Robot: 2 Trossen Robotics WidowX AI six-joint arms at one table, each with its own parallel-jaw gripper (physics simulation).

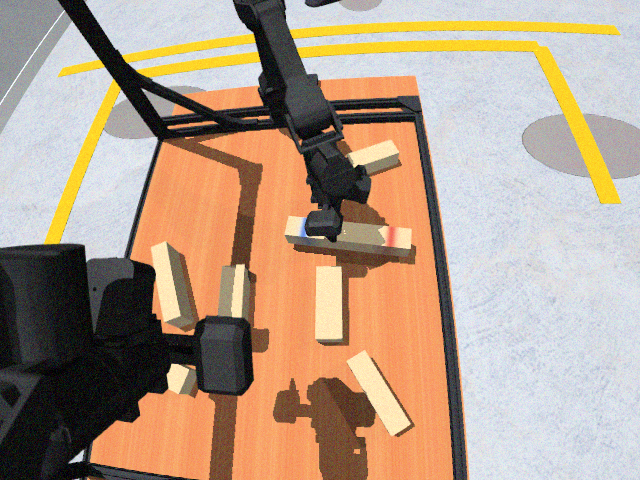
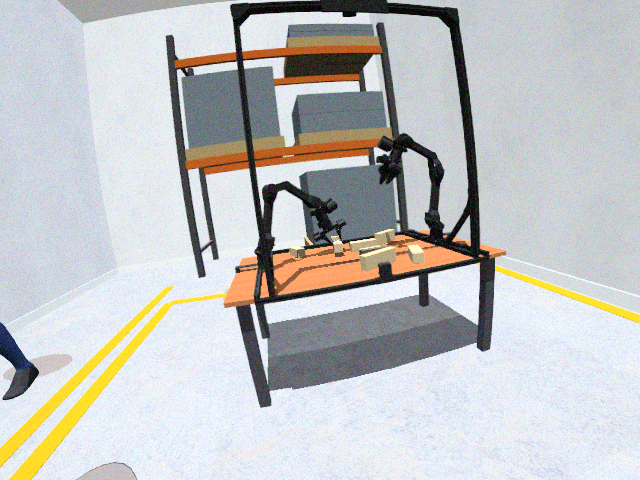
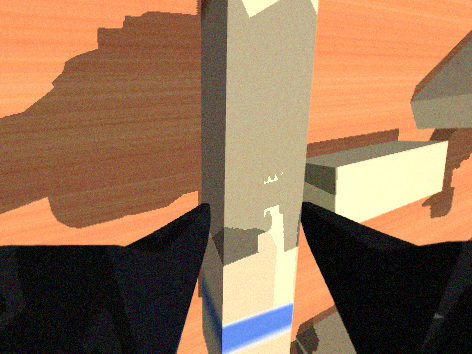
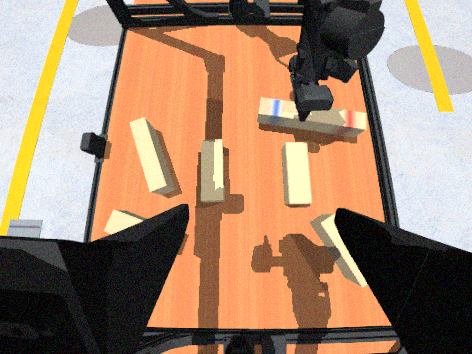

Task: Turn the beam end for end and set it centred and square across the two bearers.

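The beam is a long pale block with a blue band near one end and a red band near the other. My left gripper is shut on it beside the blue band and holds it a little above the table, lying crosswise. Its shadow falls just beyond the far end of one bearer. The second bearer lies parallel, further left. My right gripper is open and empty, high over the near end of the table.
Loose pale blocks lie on the orange table: a long one at the left, a small one under my right arm, one at the lower right and one behind the left gripper. A black frame rail edges the table.
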